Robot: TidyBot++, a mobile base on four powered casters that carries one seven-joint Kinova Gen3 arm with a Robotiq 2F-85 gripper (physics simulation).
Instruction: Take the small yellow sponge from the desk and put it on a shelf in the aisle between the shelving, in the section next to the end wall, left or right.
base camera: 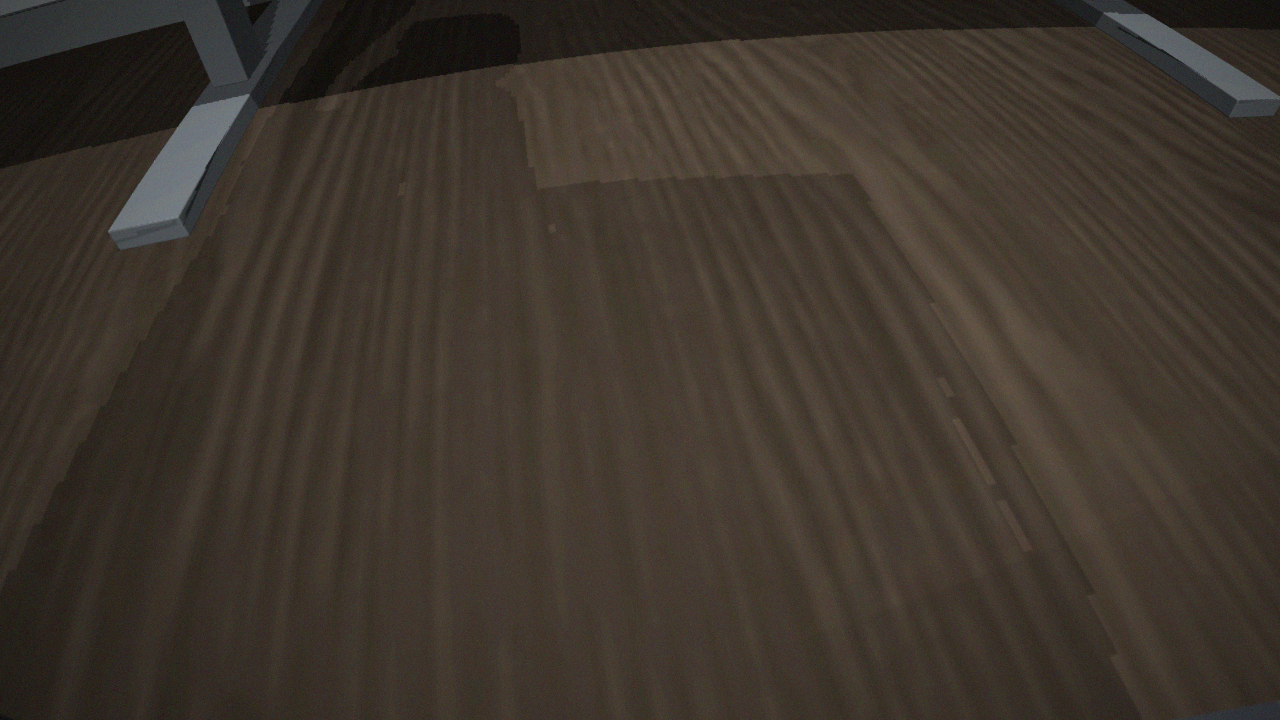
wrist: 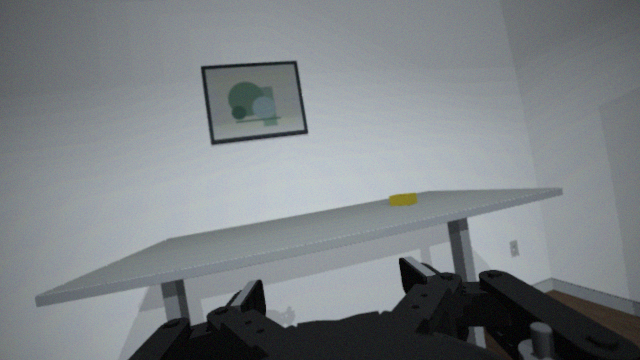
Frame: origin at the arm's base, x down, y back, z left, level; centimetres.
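Seen in the pictures: gripper, fingertip midpoint: (wrist: 332,284).
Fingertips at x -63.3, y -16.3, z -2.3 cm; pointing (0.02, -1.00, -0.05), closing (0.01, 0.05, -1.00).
Observation:
A point is followed by its place in that frame.
The small yellow sponge (wrist: 403,199) {x -57.9, y -105.3, z -42.0 cm} lies on the grey desk (wrist: 280,235) {x -55.3, y -84.2, z 9.4 cm}, right of the middle of its top, in the wrist view. My gripper (wrist: 332,284) {x -63.3, y -16.3, z -2.3 cm} is open and empty, with its two fingers wide apart. It is away from the desk, and the sponge appears beyond the fingertips, above the right finger in the picture. In the base camera view, the desk's feet (base camera: 170,174) (base camera: 1190,58) show at the upper left and upper right. The shelving does not show in either view.
A framed picture (wrist: 212,120) {x -114.7, y -138.1, z 43.7 cm} hangs on the wall (wrist: 375,125) {x -102.1, y -156.3, z -51.8 cm} behind the desk. A side wall with an outlet near the corner is at the right. The wooden floor (base camera: 626,402) {x 39.7, y -39.3, z 1.8 cm} carries dark shadows, and the desk legs (wrist: 460,250) {x -29.4, y -110.9, z -67.3 cm} (base camera: 219,44) {x 31.7, y -91.8, z 52.4 cm} stand on it.

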